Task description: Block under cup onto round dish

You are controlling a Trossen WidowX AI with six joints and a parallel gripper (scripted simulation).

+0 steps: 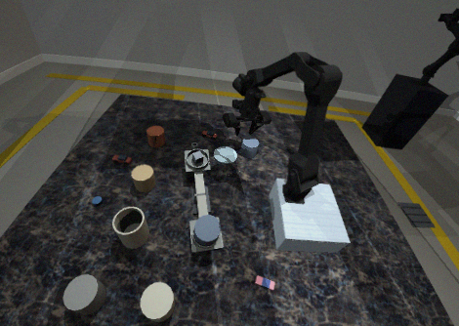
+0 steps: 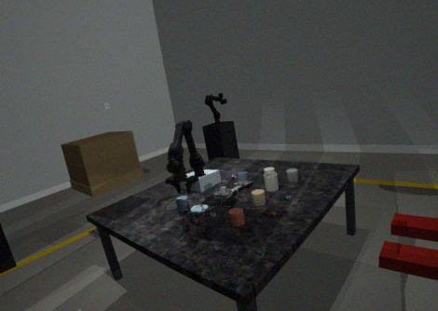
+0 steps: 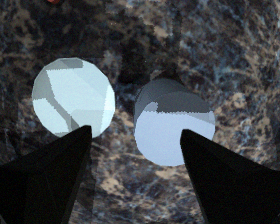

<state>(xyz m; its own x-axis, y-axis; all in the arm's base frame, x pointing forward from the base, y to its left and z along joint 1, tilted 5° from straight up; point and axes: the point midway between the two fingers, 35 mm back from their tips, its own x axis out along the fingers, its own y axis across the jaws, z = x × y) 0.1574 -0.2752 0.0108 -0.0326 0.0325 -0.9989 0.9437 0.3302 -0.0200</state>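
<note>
The pale blue round dish lies 60 mm ahead of my gripper tip, 30 mm to the left of it and 90 mm below it. Also, from my gripper tip: orange cylinder (380 mm ahead, 60 mm below); tan cylinder (330 mm ahead, 230 mm to the left, 60 mm below); small balance (140 mm ahead, 270 mm to the left, 60 mm below).
</note>
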